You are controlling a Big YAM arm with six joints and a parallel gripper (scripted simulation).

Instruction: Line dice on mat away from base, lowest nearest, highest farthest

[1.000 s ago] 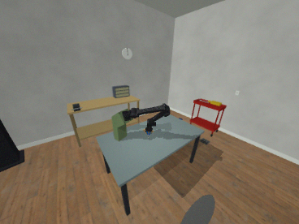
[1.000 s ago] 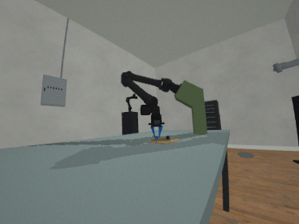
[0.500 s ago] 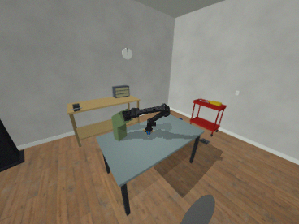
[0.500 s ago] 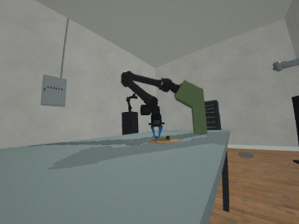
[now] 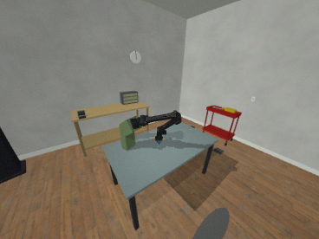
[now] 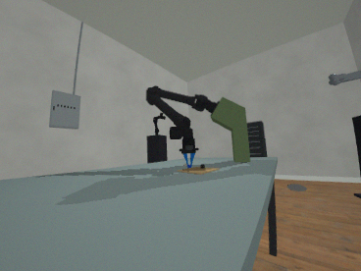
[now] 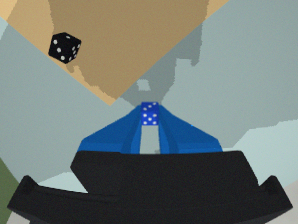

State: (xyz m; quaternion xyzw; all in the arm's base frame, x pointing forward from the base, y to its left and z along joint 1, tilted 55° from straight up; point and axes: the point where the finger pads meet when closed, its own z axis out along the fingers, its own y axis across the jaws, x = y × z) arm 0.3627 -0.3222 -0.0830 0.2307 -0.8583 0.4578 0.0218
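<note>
Now: the blue die right at my hand. Also, from my hand: black die: 80 mm to the left, 30 mm ahead; white die: 60 mm behind, 50 mm to the right; tan mat: 80 mm to the left, 80 mm ahead, 10 mm below.
</note>
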